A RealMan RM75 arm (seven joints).
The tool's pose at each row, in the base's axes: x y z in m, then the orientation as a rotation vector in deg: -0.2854, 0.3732, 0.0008, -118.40, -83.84, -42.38; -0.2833, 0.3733, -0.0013, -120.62, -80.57, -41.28; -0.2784, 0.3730, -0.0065, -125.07, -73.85, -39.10; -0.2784, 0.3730, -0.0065, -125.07, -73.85, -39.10; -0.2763, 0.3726, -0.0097, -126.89, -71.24, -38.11; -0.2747, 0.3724, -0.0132, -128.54, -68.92, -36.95; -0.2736, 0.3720, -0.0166, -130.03, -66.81, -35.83
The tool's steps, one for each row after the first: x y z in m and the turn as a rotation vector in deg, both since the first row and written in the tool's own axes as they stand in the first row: -0.0008, 0.0021, 0.0019, -0.42, -0.31, 2.98; -0.0032, 0.0073, 0.0062, -1.46, -1.01, 9.00; -0.0032, 0.0073, 0.0062, -1.46, -1.01, 9.00; -0.0050, 0.0097, 0.0086, -1.94, -1.45, 11.37; -0.0071, 0.0116, 0.0112, -2.27, -2.02, 13.53; -0.0094, 0.0131, 0.0136, -2.56, -2.58, 15.51
